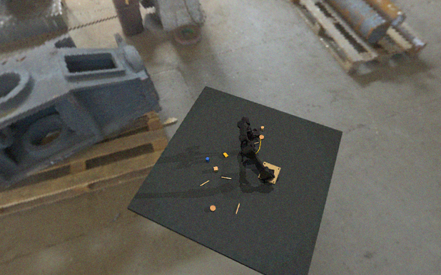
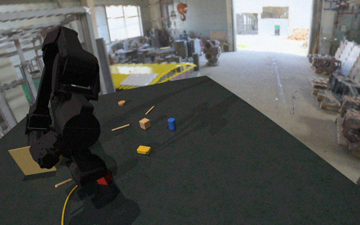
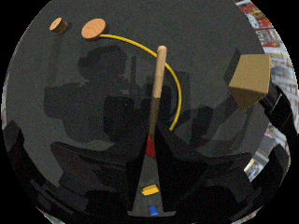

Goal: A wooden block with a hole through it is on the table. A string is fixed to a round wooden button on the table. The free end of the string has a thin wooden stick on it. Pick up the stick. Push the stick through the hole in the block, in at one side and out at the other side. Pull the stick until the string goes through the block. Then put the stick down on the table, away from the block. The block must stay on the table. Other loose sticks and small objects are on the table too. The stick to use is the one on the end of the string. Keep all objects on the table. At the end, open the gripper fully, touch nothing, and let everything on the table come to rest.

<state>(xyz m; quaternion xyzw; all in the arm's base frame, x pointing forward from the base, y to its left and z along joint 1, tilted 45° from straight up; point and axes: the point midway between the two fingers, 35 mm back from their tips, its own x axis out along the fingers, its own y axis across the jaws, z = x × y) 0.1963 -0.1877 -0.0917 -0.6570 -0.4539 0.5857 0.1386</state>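
Right now my gripper tip is 1 cm to the left of the thin wooden stick and 1 cm past it. Round my gripper tip: round wooden button 13 cm to the right, 7 cm behind, 6 cm below; red block 5 cm below, 4 cm to the left, 4 cm ahead; yellow block 17 cm ahead, 11 cm to the left, 6 cm below.
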